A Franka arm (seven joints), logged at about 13 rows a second.
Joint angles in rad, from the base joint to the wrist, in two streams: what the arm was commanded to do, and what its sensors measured. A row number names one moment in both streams.
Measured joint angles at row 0:
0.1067, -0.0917, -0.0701, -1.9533, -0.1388, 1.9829, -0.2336
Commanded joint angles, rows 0 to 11:
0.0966, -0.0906, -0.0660, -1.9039, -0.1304, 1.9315, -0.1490
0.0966, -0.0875, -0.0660, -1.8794, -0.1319, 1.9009, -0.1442
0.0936, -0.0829, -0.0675, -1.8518, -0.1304, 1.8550, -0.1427
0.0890, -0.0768, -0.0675, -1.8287, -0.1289, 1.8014, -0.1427
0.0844, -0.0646, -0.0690, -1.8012, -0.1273, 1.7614, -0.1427
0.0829, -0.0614, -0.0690, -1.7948, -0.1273, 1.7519, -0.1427
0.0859, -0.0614, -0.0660, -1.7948, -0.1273, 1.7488, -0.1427
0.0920, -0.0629, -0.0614, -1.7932, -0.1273, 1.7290, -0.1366
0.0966, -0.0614, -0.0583, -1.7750, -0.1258, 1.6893, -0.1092
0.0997, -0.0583, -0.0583, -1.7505, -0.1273, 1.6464, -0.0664
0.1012, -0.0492, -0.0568, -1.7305, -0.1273, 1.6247, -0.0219
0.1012, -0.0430, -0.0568, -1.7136, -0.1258, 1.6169, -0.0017
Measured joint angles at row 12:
0.1017, -0.0731, -0.0592, -1.7751, -0.1376, 1.6632, -0.0555
